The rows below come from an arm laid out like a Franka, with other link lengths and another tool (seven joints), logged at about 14 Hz.
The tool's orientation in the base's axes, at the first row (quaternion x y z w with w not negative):
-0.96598 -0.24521 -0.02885 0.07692
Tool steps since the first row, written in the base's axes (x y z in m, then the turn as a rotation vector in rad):
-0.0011 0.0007 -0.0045 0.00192 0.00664 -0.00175
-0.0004 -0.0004 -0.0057 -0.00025 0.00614 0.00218
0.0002 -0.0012 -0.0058 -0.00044 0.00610 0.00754
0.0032 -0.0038 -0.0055 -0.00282 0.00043 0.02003
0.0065 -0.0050 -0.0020 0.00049 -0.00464 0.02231
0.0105 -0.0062 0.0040 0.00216 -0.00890 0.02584
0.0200 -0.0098 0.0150 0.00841 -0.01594 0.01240
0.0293 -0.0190 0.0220 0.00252 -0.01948 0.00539
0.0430 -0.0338 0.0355 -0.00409 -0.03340 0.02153
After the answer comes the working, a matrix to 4 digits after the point.
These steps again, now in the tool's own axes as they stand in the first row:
-0.0011 -0.0005 0.0045 0.00464 -0.00461 0.00284
-0.0011 0.0009 0.0056 0.00287 -0.00574 -0.00116
-0.0009 0.0019 0.0055 0.00318 -0.00652 -0.00645
0.0005 0.0056 0.0049 -0.00040 -0.00441 -0.01974
0.0032 0.0077 0.0013 0.00034 0.00126 -0.02276
0.0067 0.0099 -0.0048 0.00013 0.00528 -0.02690
0.0144 0.0161 -0.0160 0.00106 0.01619 -0.01468
0.0189 0.0275 -0.0243 -0.00643 0.01739 -0.00844
0.0252 0.0451 -0.0397 -0.01725 0.02414 -0.02675

The tool's axes in the first row as the columns of a matrix, in the base's axes (rounded; the answer above uses it unrounded):
0.8781 0.4782 0.0180
0.4693 -0.8679 0.1628
0.0935 -0.1345 -0.9865

